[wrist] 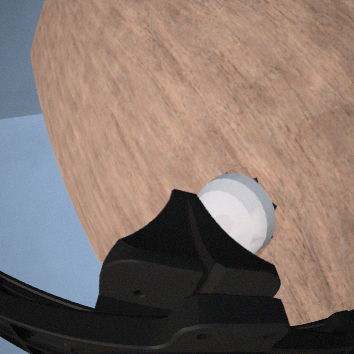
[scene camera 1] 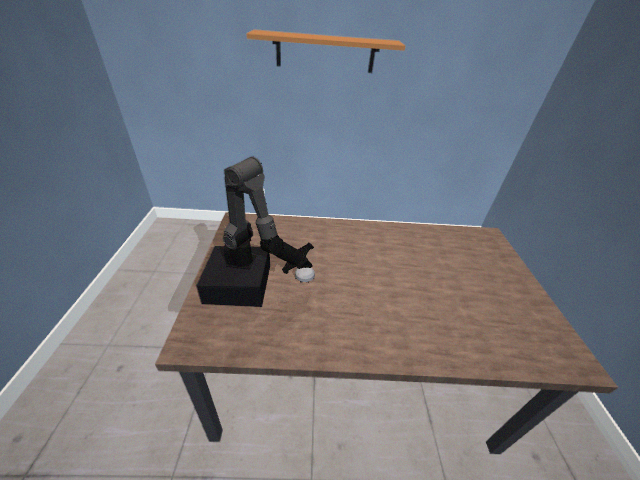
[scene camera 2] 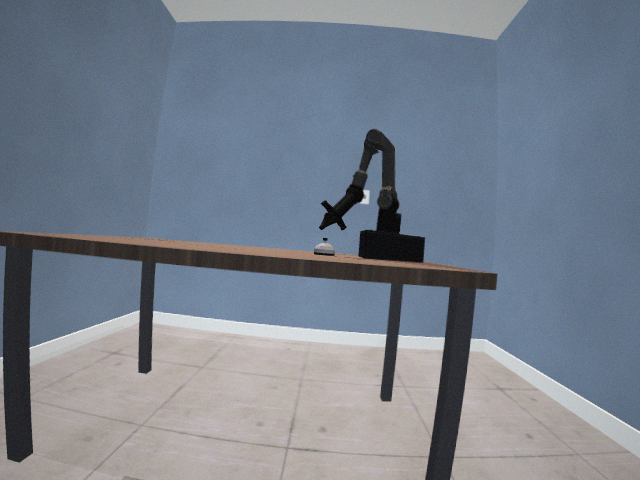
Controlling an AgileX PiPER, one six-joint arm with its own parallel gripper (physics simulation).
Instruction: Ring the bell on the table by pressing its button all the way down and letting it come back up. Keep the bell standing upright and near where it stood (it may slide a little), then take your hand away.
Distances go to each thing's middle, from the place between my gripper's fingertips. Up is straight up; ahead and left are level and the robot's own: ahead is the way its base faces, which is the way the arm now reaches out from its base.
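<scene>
The bell (wrist: 243, 209) is 7 cm lower than my hand, and I also find it 3 cm behind my hand and 4 cm to the left of it.
</scene>
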